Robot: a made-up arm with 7 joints.
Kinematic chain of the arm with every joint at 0, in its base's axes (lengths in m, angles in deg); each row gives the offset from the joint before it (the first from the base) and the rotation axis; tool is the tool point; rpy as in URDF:
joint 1: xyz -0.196 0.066 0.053 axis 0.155 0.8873 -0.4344
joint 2: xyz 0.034 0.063 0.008 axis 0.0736 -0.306 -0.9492
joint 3: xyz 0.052 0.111 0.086 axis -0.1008 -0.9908 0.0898
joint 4: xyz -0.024 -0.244 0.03 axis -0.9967 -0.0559 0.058
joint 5: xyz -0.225 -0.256 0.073 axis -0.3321 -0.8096 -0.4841
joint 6: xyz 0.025 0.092 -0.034 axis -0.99 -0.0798 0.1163
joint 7: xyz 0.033 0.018 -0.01 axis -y
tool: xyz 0.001 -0.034 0.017 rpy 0 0 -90
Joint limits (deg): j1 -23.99..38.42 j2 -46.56..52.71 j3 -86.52..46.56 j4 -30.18..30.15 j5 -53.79..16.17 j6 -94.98..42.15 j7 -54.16..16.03
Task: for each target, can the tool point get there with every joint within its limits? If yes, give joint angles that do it. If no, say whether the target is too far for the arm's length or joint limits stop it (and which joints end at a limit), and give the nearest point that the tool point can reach.
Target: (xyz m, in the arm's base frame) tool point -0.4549 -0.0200 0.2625
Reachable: yes | joints 10.93 33.52 -26.92 -2.58 -21.39 -72.43 4.77
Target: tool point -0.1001 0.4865 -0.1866
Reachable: no: joint limits stop it (at a limit: joint 1, joint 2, joint 3, joint 4, joint 5, joint 6, joint 7) | nearest point -0.4466 0.0638 -0.1247 | short by 0.550 m
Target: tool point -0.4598 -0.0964 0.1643
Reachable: yes | joints -8.80 32.20 -23.49 -5.65 6.02 -53.11 -9.84
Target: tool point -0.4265 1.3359 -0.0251
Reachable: no: too far | nearest point -0.4471 0.2275 0.2142 | short by 1.134 m
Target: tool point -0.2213 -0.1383 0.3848
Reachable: yes | joints -16.29 -6.57 -48.92 23.73 -25.95 -36.86 -15.59
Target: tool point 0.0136 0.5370 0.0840
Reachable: no: joint limits stop it (at a limit: joint 1, joint 2, joint 3, joint 4, joint 5, joint 6) | nearest point 0.0805 0.1332 0.3853 | short by 0.508 m
